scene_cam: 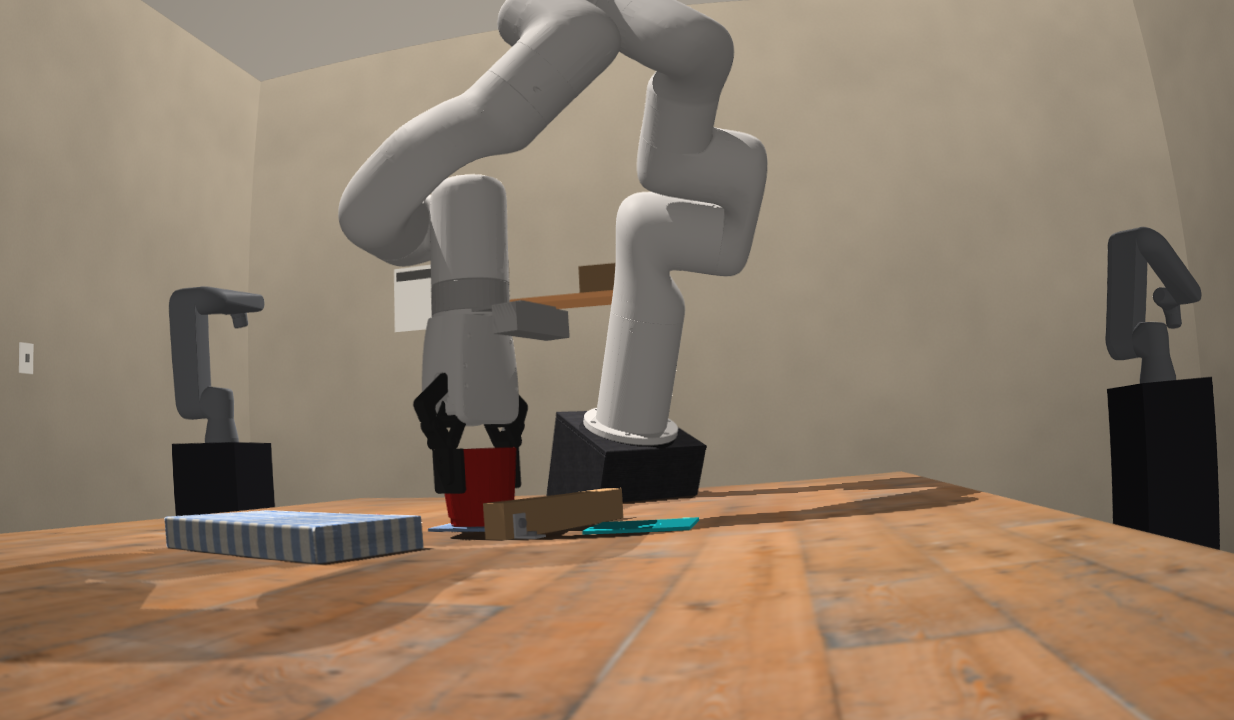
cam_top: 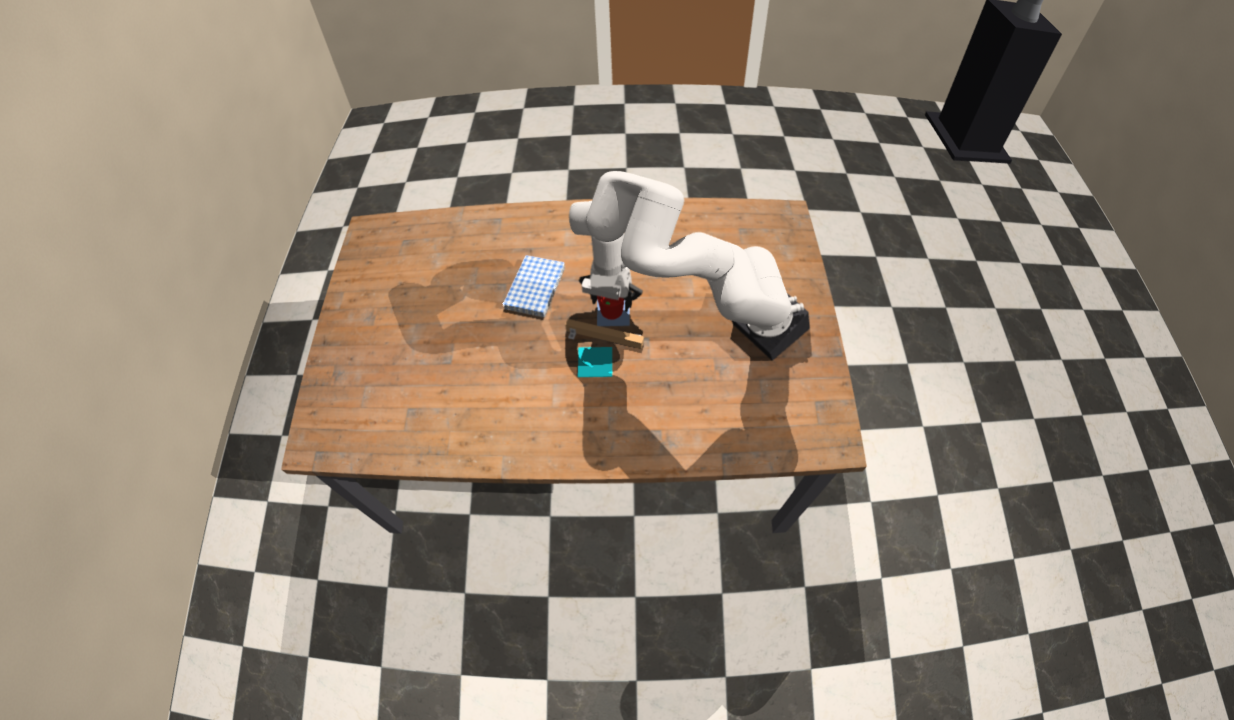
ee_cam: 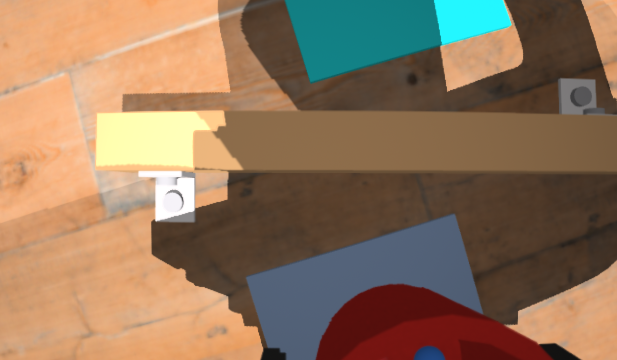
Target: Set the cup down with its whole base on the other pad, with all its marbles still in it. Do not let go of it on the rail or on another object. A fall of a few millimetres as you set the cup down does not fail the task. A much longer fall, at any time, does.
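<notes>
Right now my hand is 2 cm above the red cup. Also, from my hand: red marble (1 cm behind, 3 cm below); blue marble (1 cm ahead, 3 cm below); green marble (1 cm ahead, 1 cm to the right, 3 cm below).
</notes>
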